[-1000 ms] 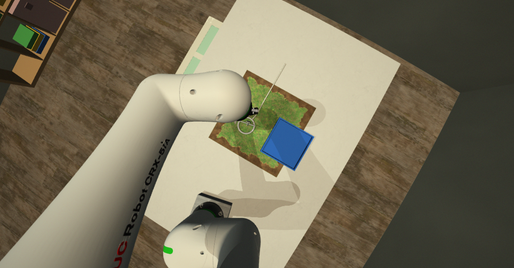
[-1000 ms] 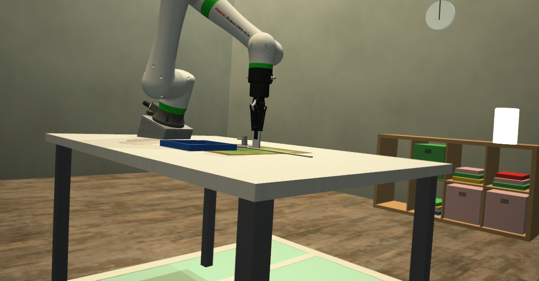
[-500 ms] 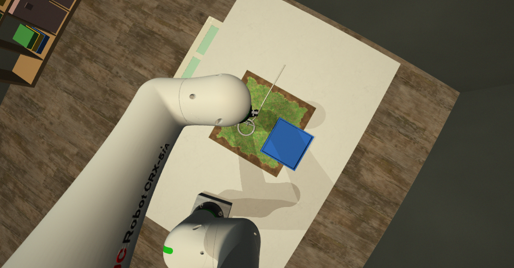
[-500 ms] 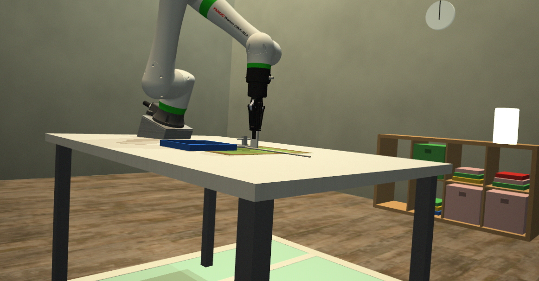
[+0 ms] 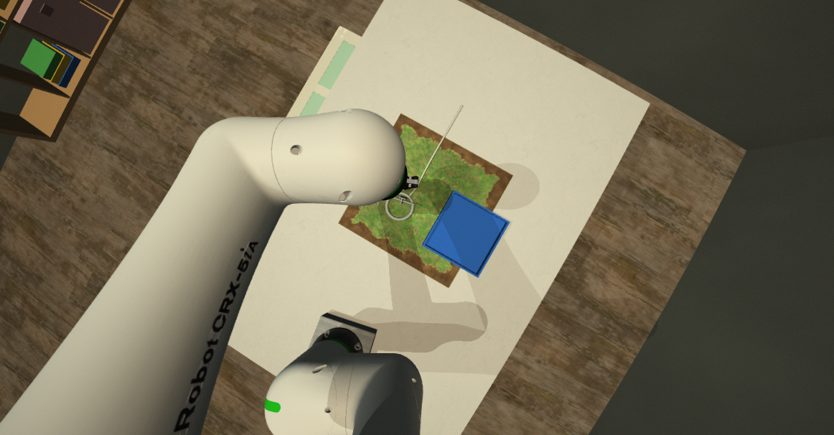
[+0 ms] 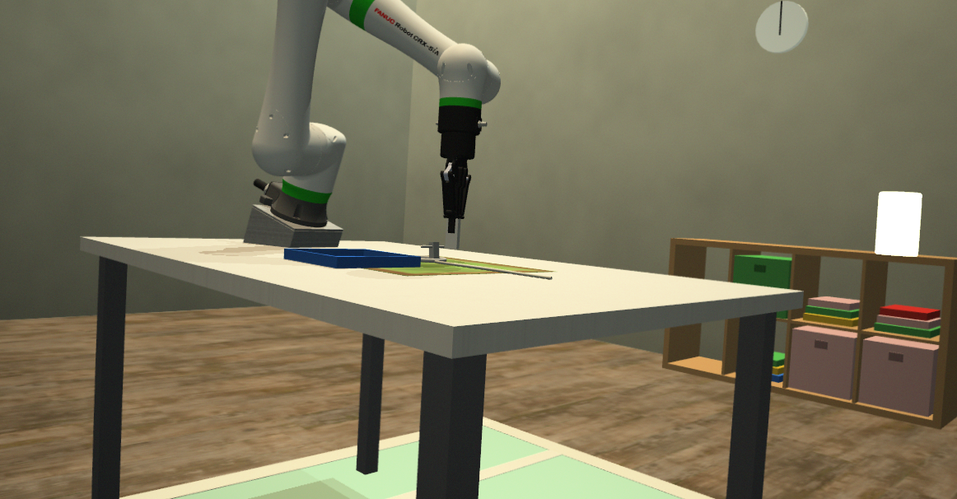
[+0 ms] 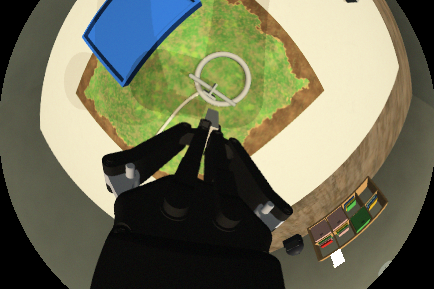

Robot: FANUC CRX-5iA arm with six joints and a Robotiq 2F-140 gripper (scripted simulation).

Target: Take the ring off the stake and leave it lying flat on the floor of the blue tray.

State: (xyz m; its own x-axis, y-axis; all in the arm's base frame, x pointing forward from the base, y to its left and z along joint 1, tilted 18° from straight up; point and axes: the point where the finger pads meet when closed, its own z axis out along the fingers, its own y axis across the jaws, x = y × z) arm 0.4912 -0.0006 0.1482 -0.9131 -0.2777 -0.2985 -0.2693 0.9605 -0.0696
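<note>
My hand is 40 mm above the short grey stake, 30 mm past it and 20 mm to the left of it. From my hand the other things lie so: blue tray (230 mm to the right, 60 mm below, 60 mm behind); grass mat (80 mm to the right, 80 mm below, 10 mm behind); ring (60 mm below, 60 mm behind, 20 mm to the right).
</note>
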